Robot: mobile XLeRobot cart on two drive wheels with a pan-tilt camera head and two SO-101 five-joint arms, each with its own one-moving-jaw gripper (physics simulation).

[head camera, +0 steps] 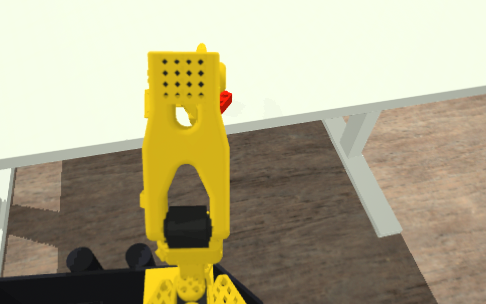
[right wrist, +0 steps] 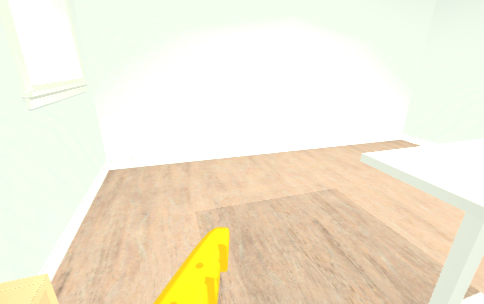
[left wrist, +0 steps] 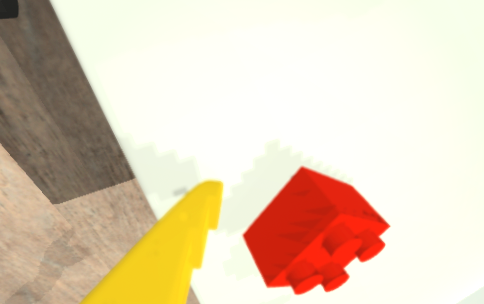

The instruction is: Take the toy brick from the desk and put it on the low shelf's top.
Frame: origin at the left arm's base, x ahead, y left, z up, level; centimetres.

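Where they show: left hand, its tool point: (left wrist: 220,199); right hand, its tool point: (right wrist: 228,243).
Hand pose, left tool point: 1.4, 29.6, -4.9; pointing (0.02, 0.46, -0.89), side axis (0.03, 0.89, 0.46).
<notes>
Each offset is from my left tool point to the top centre of the thing, as dx, dy, dz. "*": to the spot under its first point. Level surfaces: height alone.
The red toy brick @(+2.4, +3.2, +1.8) (head camera: 226,101) (left wrist: 310,230) sits on the white desk @(dz -0.6) (head camera: 350,50) (left wrist: 250,60) near its edge, partly hidden by my left arm in the head camera. In the left wrist view its studs face the bottom right. My left gripper (left wrist: 215,190) is open, with one notched jaw in view. That jaw's tip is to the left of the brick, with a gap between them. My right gripper (right wrist: 220,235) is open, with one notched jaw in view over the floor, away from the brick. I cannot identify the low shelf in these views.
The desk's leg (head camera: 367,190) stands on the wood floor @(dz -72.6) (head camera: 280,200) (right wrist: 150,215). In the right wrist view, a white table corner @(* -63.8, -4.5, -0.6) (right wrist: 430,170) is at the right and a pale orange block-like thing (right wrist: 25,292) at the bottom left. A window (right wrist: 47,45) is in the wall.
</notes>
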